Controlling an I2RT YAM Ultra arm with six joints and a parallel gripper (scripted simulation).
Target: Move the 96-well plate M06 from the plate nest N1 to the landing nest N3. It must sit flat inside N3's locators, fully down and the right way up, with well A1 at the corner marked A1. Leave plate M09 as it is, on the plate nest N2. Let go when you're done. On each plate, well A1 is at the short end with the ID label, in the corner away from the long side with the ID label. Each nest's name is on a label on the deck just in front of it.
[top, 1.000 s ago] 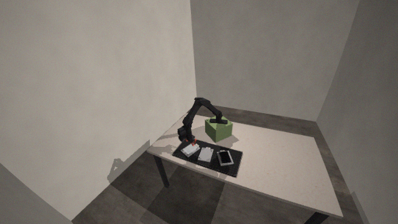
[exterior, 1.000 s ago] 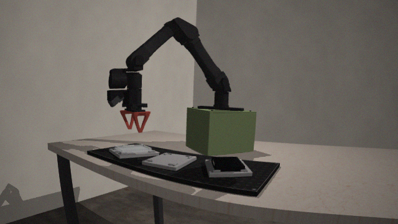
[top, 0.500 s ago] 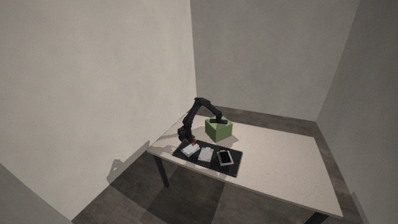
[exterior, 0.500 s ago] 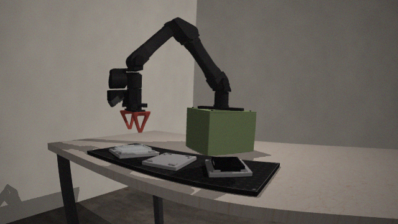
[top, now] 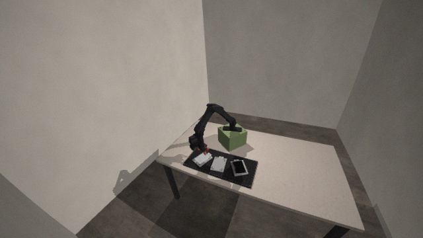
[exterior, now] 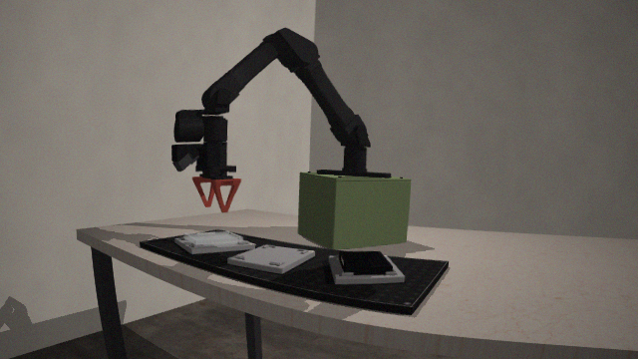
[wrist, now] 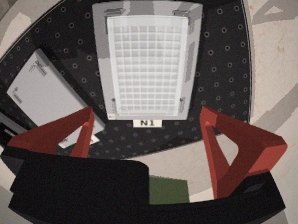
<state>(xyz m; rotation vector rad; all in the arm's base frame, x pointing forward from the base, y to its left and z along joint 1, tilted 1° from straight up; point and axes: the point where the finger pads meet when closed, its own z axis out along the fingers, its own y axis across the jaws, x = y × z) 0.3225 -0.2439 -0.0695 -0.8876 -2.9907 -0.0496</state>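
My hand is 80 mm above the white 96-well plate, 10 mm to the left of it and 10 mm short of it. From my hand the other things lie so: label: 90 mm below, 70 mm behind, 50 mm to the left; black plate: 350 mm to the left, 80 mm below, 50 mm ahead.
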